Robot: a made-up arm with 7 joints. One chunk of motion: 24 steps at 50 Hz.
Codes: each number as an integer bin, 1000 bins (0 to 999) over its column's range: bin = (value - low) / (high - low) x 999, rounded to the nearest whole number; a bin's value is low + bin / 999 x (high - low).
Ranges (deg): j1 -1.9..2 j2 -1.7..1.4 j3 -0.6..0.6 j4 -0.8..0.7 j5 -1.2..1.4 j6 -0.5..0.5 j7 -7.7..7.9
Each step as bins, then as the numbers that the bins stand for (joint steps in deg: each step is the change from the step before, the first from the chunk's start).
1 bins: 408 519 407 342 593 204 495
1 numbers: -0.307 -0.089 -0.111 -0.286 0.343 -0.296 0.030
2 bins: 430 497 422 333 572 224 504
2 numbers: -0.221 -0.158 -0.093 -0.300 0.289 -0.276 0.170
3 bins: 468 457 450 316 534 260 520
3 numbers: -0.073 -0.282 -0.059 -0.326 0.190 -0.240 0.420
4 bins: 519 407 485 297 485 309 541
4 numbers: 0.126 -0.437 -0.017 -0.354 0.062 -0.191 0.748
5 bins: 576 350 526 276 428 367 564
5 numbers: 0.349 -0.614 0.032 -0.386 -0.086 -0.133 1.107
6 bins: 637 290 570 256 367 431 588
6 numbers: 0.587 -0.800 0.085 -0.416 -0.245 -0.069 1.482
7 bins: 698 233 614 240 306 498 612
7 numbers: 0.825 -0.977 0.138 -0.440 -0.404 -0.002 1.857
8 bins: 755 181 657 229 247 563 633
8 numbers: 1.047 -1.138 0.189 -0.456 -0.557 0.064 2.185
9 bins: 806 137 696 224 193 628 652
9 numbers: 1.247 -1.275 0.236 -0.464 -0.698 0.129 2.481
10 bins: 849 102 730 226 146 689 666
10 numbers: 1.414 -1.383 0.277 -0.461 -0.820 0.190 2.700
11 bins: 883 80 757 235 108 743 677
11 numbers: 1.547 -1.452 0.309 -0.447 -0.919 0.244 2.872
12 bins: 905 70 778 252 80 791 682
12 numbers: 1.633 -1.483 0.335 -0.422 -0.992 0.292 2.950
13 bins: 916 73 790 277 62 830 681
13 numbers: 1.676 -1.473 0.349 -0.384 -1.039 0.331 2.934
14 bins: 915 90 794 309 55 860 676
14 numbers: 1.672 -1.421 0.354 -0.336 -1.057 0.361 2.856
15 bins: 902 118 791 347 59 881 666
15 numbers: 1.621 -1.334 0.350 -0.279 -1.046 0.382 2.700
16 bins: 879 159 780 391 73 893 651
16 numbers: 1.532 -1.207 0.337 -0.213 -1.010 0.394 2.466
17 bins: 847 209 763 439 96 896 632
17 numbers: 1.407 -1.051 0.317 -0.141 -0.950 0.397 2.169
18 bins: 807 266 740 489 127 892 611
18 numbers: 1.250 -0.875 0.289 -0.066 -0.869 0.393 1.841
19 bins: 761 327 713 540 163 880 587
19 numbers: 1.071 -0.685 0.256 0.011 -0.776 0.381 1.466
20 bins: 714 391 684 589 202 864 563
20 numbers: 0.887 -0.487 0.222 0.084 -0.674 0.365 1.092
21 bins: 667 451 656 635 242 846 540
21 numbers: 0.704 -0.301 0.188 0.153 -0.570 0.347 0.732
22 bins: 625 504 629 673 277 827 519
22 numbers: 0.540 -0.136 0.156 0.211 -0.479 0.328 0.405
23 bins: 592 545 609 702 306 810 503
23 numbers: 0.411 -0.009 0.132 0.254 -0.404 0.311 0.155
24 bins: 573 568 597 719 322 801 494
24 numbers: 0.337 0.063 0.117 0.280 -0.362 0.302 0.014
